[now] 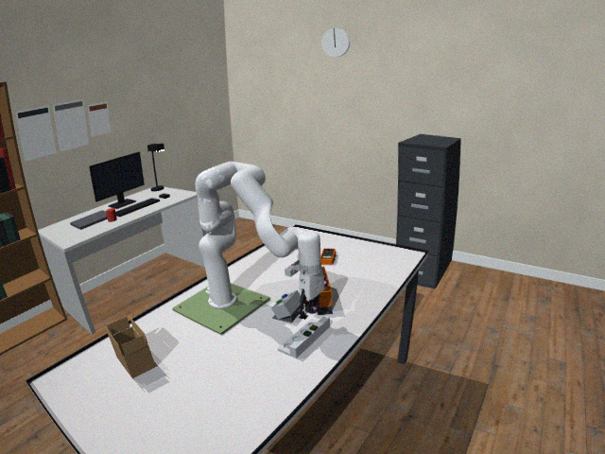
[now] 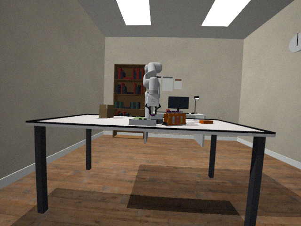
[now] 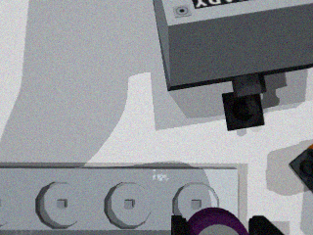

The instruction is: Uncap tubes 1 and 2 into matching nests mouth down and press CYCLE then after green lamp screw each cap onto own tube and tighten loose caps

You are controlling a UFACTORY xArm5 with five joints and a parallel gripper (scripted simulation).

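Right now my hand is 90 mm past the purple cap marked 2, 220 mm to the right of it and 10 mm below it. Round my hand: grey key housing (140 mm behind, 30 mm to the left, 50 mm below); then purple cap marked 1 (20 mm below); then cap 4 (30 mm behind, 140 mm to the left, 10 mm above).
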